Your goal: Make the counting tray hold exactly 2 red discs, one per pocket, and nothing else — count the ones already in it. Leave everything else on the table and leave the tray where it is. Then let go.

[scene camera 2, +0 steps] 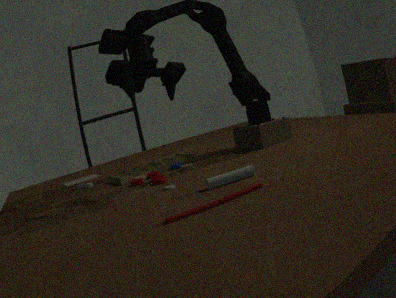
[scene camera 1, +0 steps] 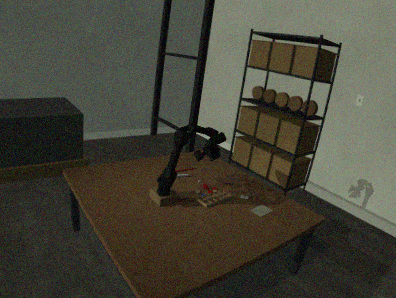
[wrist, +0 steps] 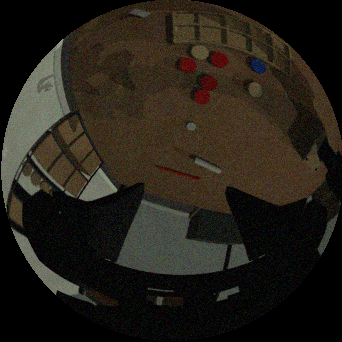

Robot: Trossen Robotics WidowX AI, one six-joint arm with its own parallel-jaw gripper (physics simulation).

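The wooden counting tray [scene camera 1: 216,202] [wrist: 197,34] lies on the table; its pockets look bare in the wrist view, though the far right ones are dim. Several red discs lie outside it: one red disc [wrist: 188,65], another [wrist: 219,60] nearer the tray, and a close pair, a darker red disc [wrist: 209,83] and a brighter red disc [wrist: 202,96]. A cream disc [wrist: 200,52] lies between the tray and the reds. A blue disc [wrist: 258,66] [scene camera 2: 175,166] and a second pale disc [wrist: 255,89] lie to the right. My gripper [scene camera 1: 207,156] [scene camera 2: 153,95] [wrist: 185,188] is open and empty, high above the table.
A small white disc [wrist: 191,126], a white cylinder [scene camera 2: 230,177] [wrist: 207,165] and a red stick [scene camera 2: 213,203] [wrist: 178,172] lie apart from the tray. A pale square [scene camera 1: 261,210] and a small pale block [scene camera 1: 244,196] lie beyond the tray. The arm's base block [scene camera 1: 161,198] stands beside it.
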